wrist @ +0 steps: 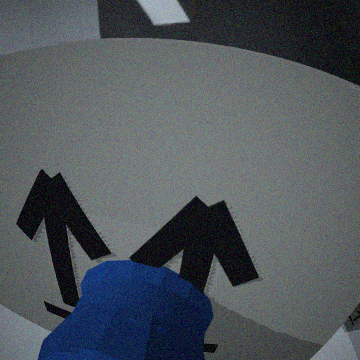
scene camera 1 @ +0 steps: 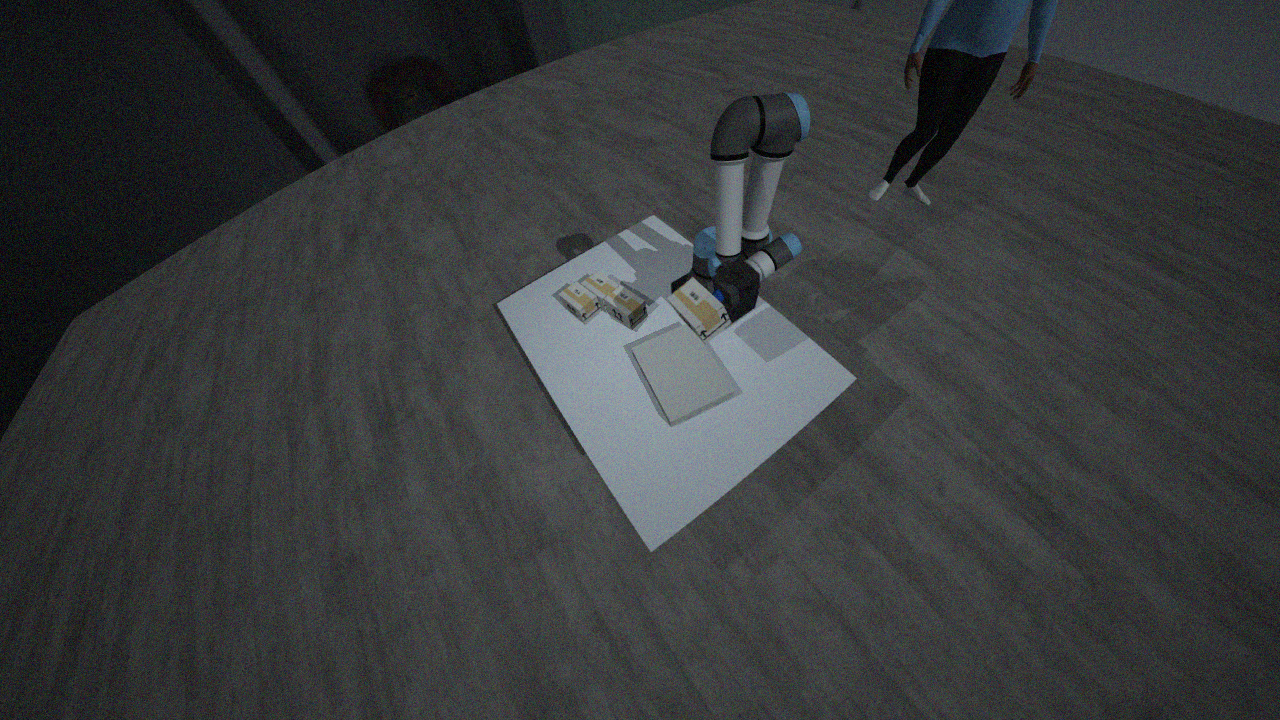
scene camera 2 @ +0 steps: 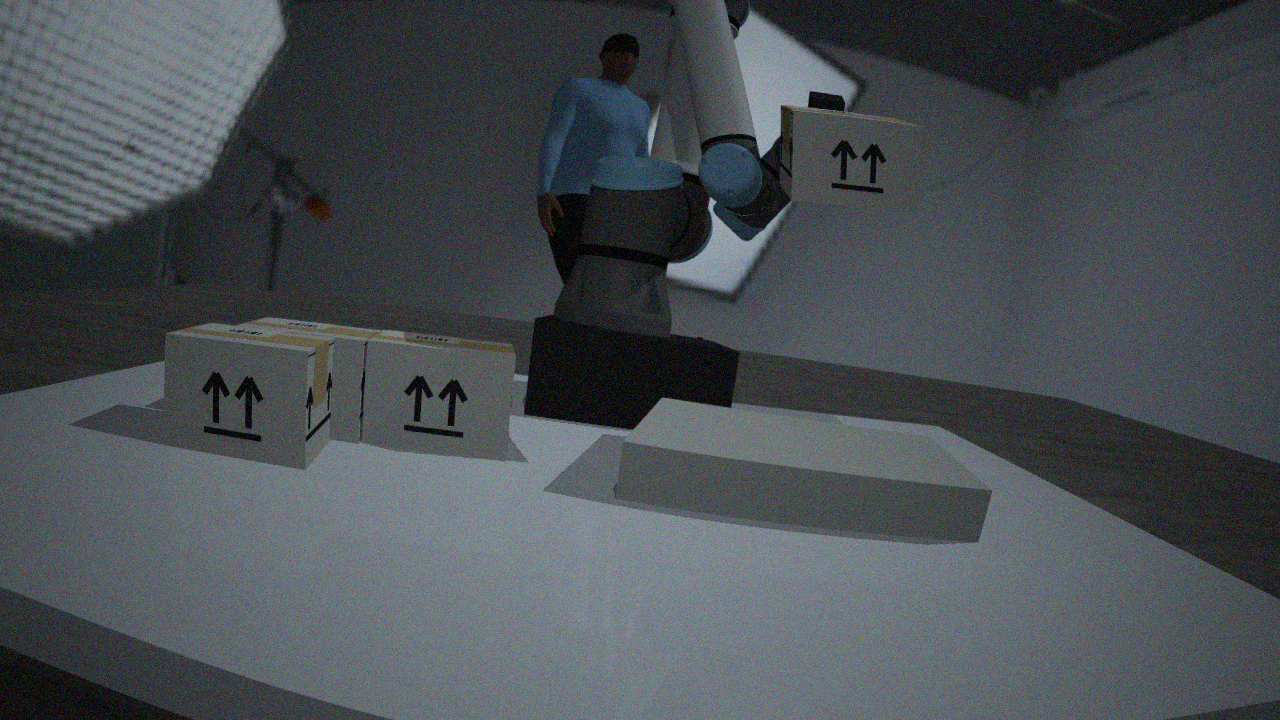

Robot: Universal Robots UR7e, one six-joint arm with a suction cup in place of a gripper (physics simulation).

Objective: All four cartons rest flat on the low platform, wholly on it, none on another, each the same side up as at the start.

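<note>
My gripper, a blue suction cup, is shut on a carton, attached to a side face with two arrows. The carton hangs high near the arm's base, about upright, arrows pointing up, taped top uppermost. In the second scene view it hides the cup. The low grey platform lies apart below it. Three other cartons stand upright, close together, on the white table: one carton, a second carton partly hidden behind it, and a third carton.
The white table top carries the platform and the three standing cartons. The arm's dark base block stands behind the platform in the second scene view. A person in a blue top is beyond the arm.
</note>
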